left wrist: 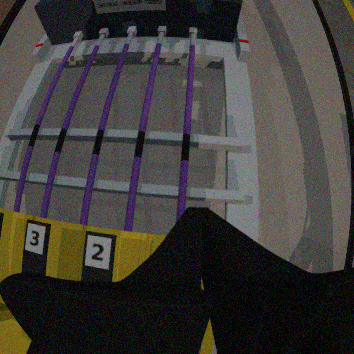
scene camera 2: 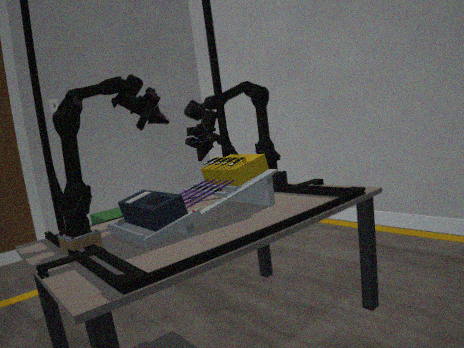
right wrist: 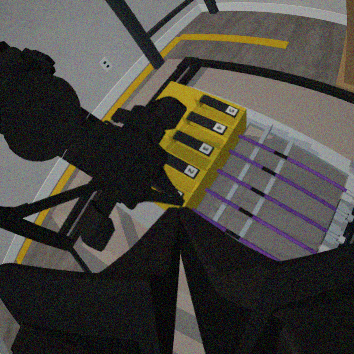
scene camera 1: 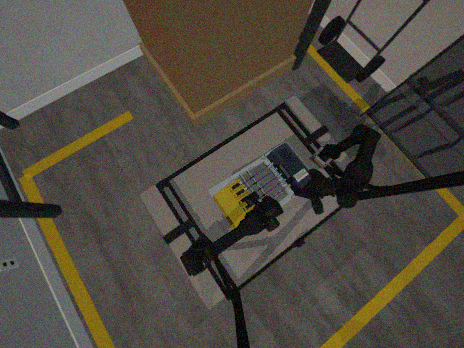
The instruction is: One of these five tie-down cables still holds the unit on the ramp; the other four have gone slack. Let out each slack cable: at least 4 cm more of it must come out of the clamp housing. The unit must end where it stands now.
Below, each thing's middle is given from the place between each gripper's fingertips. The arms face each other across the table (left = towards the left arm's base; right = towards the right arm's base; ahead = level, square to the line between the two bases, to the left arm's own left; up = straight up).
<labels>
Right now the grey ramp [scene camera 2: 259,190] is 30 cm below my right hand and 11 cm ahead of it.
Now: the grey ramp 130 mm below my left hand, 100 mm to the right of it and 80 mm ahead of it.
</labels>
